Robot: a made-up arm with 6 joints.
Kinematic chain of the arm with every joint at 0, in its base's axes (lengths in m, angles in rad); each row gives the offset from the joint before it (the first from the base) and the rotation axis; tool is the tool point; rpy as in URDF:
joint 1: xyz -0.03 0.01 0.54 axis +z
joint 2: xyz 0.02 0.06 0 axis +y
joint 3: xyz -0.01 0 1.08 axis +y
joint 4: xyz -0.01 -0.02 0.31 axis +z
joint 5: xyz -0.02 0.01 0 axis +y
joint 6: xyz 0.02 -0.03 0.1 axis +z
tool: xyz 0.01 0.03 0 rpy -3.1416 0 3.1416
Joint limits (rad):
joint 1: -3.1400..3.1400
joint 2: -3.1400..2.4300
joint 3: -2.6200..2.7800
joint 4: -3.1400..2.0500
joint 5: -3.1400..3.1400
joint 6: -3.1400..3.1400
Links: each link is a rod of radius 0.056 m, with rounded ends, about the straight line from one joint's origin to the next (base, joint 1, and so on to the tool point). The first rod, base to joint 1, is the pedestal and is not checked.
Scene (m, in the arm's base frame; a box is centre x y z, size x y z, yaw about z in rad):
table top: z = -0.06
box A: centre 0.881 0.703 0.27 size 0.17 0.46 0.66 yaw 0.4
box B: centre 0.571 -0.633 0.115 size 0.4 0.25 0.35 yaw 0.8
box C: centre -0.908 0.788 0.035 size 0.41 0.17 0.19 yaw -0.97
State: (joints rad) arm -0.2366 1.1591 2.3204 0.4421 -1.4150 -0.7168
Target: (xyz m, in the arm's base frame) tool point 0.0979 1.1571 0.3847
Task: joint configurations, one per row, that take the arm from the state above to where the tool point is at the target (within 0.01 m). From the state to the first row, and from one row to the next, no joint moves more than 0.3 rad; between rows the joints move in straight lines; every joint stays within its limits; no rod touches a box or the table.
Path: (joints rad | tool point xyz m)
1: 0.0588 1.0976 2.1531 0.4005 -1.4410 -0.7058 | 1.0172 0.0642 0.6614
2: 0.3542 1.0362 1.9859 0.3589 -1.4671 -0.6949 | 1.0060 0.3895 0.7483
3: 0.6495 0.9747 1.8186 0.3172 -1.4931 -0.6839 | 0.8810 0.7030 0.8529
4: 0.9167 1.1068 1.8398 0.2926 -1.4773 -0.6802 | 0.6784 0.9404 0.6966
5: 1.1839 1.2388 1.8610 0.2679 -1.4615 -0.6764 | 0.4059 1.0985 0.5396
6: 1.4511 1.3708 1.8822 0.2432 -1.4457 -0.6727 | 0.0979 1.1571 0.3847

